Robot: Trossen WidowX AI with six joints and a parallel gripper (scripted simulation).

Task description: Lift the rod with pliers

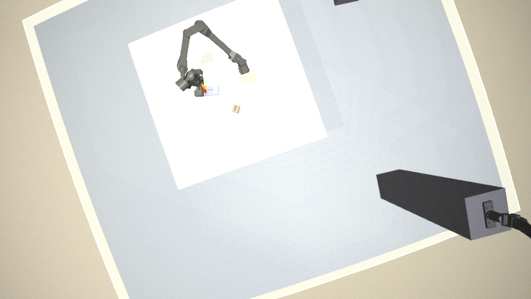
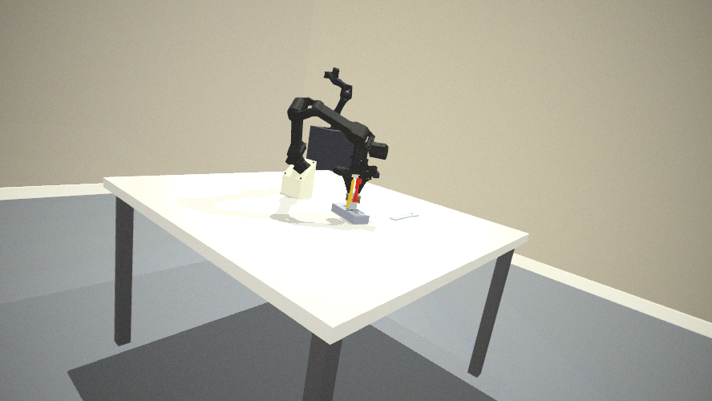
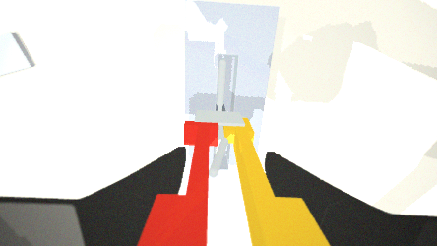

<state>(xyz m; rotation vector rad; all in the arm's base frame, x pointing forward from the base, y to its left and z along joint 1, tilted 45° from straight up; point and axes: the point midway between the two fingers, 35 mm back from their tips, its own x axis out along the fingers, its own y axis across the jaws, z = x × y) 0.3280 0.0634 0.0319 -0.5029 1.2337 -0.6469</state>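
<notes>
Right now my gripper tip is 8 cm above the channel block. The rest, counted from my gripper tip: brown holster (19 cm to the left, 19 cm behind, 9 cm below); rod (29 cm to the left, 10 cm below, 6 cm ahead).
</notes>
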